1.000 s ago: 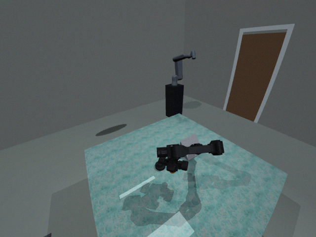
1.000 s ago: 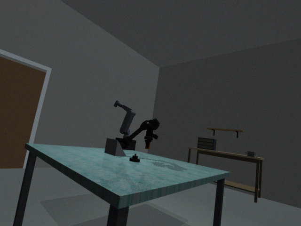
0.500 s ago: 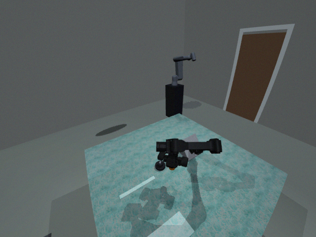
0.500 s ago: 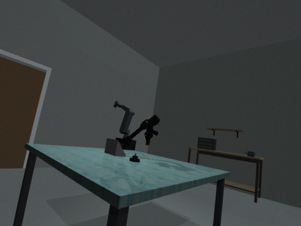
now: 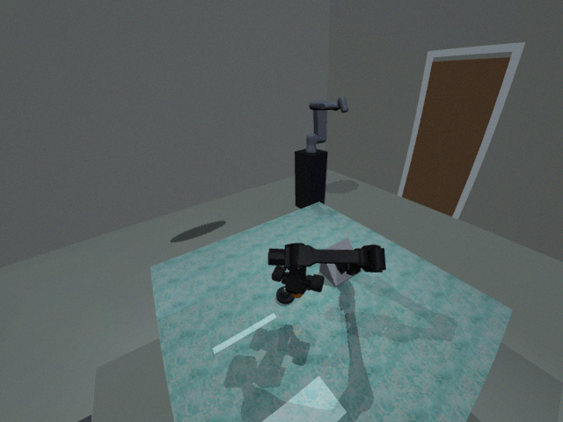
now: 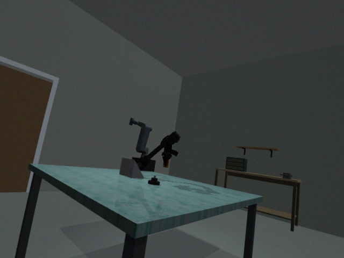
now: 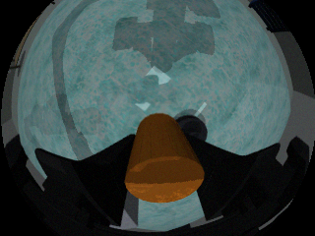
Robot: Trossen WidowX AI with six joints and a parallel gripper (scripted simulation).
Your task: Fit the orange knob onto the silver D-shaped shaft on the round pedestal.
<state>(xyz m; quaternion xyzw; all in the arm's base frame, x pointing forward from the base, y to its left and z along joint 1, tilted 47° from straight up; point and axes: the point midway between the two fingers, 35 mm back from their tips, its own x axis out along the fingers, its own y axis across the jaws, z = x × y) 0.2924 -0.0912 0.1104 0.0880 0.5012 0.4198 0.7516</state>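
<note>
Right now my gripper tip is 10 mm past the round black pedestal, 90 mm to the left of it and 100 mm above it. The rest, counted from my gripper tip: orange knob 40 mm above.
</note>
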